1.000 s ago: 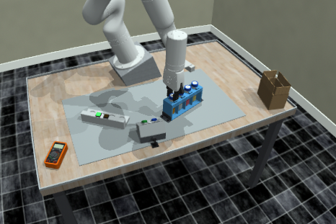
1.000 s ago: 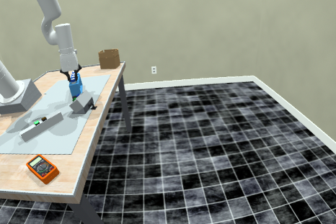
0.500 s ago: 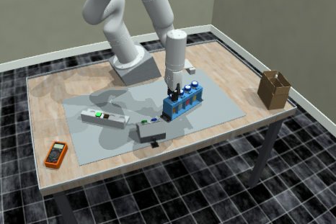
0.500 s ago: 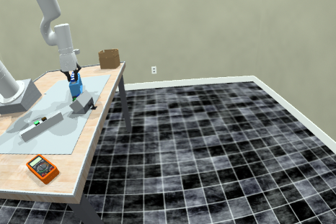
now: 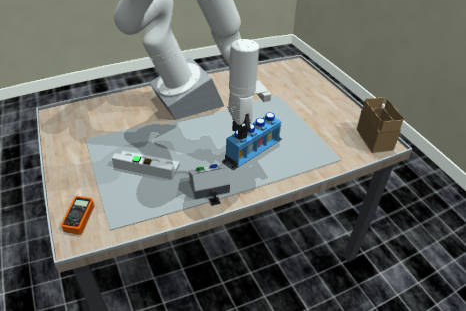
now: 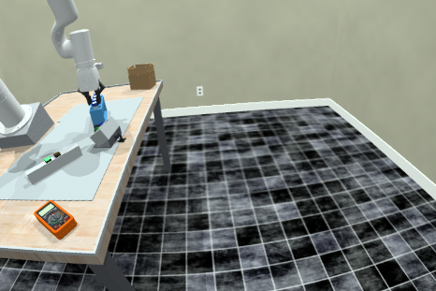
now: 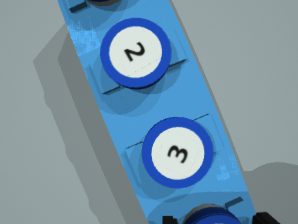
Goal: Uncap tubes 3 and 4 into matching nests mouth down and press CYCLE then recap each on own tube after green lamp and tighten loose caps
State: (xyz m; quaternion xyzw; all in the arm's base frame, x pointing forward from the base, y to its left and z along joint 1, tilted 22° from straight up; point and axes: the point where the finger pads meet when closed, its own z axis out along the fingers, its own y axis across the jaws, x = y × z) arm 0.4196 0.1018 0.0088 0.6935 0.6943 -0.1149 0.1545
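Now: hand 2 cm above the blue-and-white cap. Round my hand: green key 7 cm ahead, 16 cm to the right, 7 cm below; then blue key 7 cm ahead, 12 cm to the right, 7 cm below; then key housing 9 cm ahead, 14 cm to the right, 8 cm below.
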